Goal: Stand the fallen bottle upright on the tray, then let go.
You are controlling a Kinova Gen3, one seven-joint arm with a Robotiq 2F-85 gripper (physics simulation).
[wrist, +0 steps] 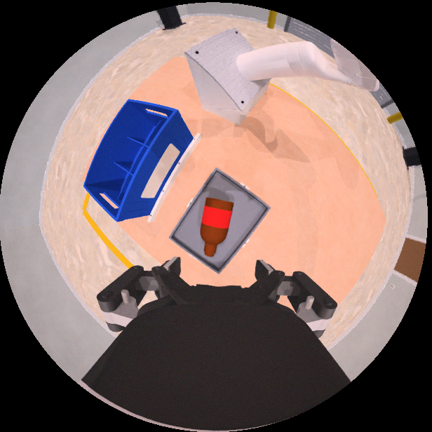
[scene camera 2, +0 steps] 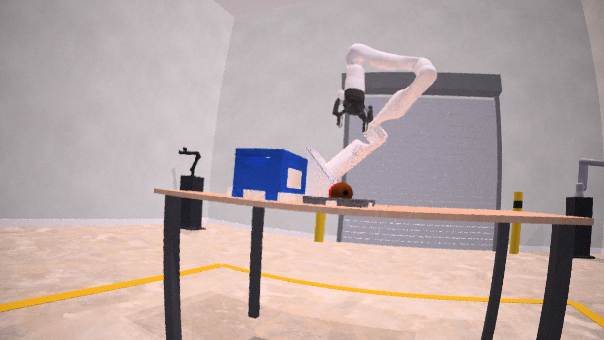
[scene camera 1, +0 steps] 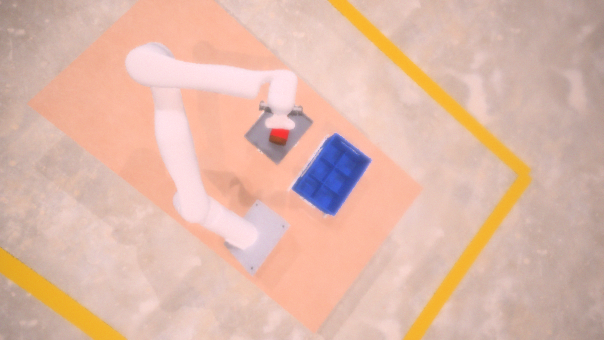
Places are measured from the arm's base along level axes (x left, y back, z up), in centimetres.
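Pixels of known places: gripper, fingertip midpoint: (scene camera 2: 352,129); arm's base, link origin: (scene camera 2: 331,172) (scene camera 1: 247,235).
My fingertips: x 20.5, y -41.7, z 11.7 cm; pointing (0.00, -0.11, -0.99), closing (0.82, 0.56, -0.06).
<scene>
Ahead of a thing's pixels: the offset from my fingertips to its top centre.
A brown bottle with a red label {dx -2.1, dy -1.4, dz -18.5 cm} (scene camera 1: 278,136) (scene camera 2: 342,190) (wrist: 216,218) lies on its side in the grey tray {dx -2.1, dy -0.1, dz -23.8 cm} (scene camera 1: 256,136) (scene camera 2: 366,203) (wrist: 196,202). In the wrist view its neck points down towards the gripper side and its base points up. In scene camera 1 the arm hides its neck end. In scene camera 2 the neck end faces the camera. My gripper (scene camera 2: 352,128) (wrist: 217,266) is open and empty. It points down and hangs high above the tray, well clear of the bottle.
A blue crate with compartments {dx -30.9, dy +2.0, dz -8.9 cm} (scene camera 1: 345,176) (scene camera 2: 258,172) (wrist: 132,207) stands on the table (scene camera 1: 360,240) (scene camera 2: 450,215) (wrist: 320,210) close beside the tray. The arm's base plate (scene camera 1: 274,227) (wrist: 215,55) is on the other side of the crate and tray.
</scene>
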